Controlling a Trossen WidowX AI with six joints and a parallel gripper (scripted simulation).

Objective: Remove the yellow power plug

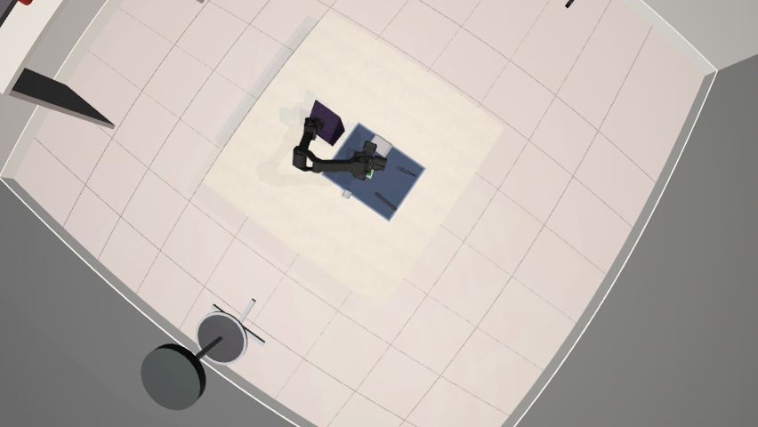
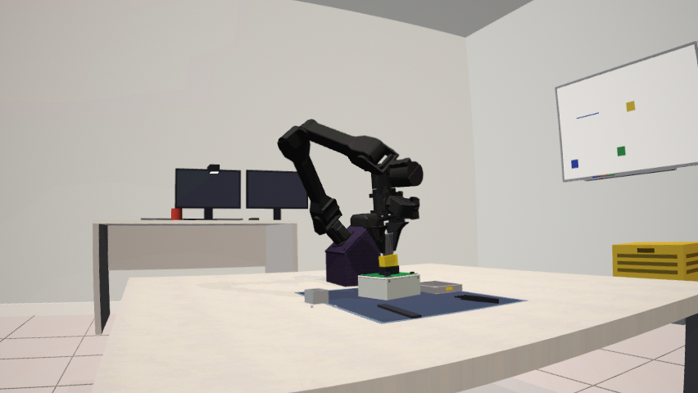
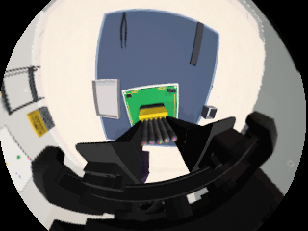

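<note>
Right now my gripper tip is 10 mm above the yellow power plug. From my gripper tip the other things lie so: grey tray: 140 mm to the left, 110 mm below, 10 mm ahead; blue mat: 110 mm below, 50 mm ahead.
</note>
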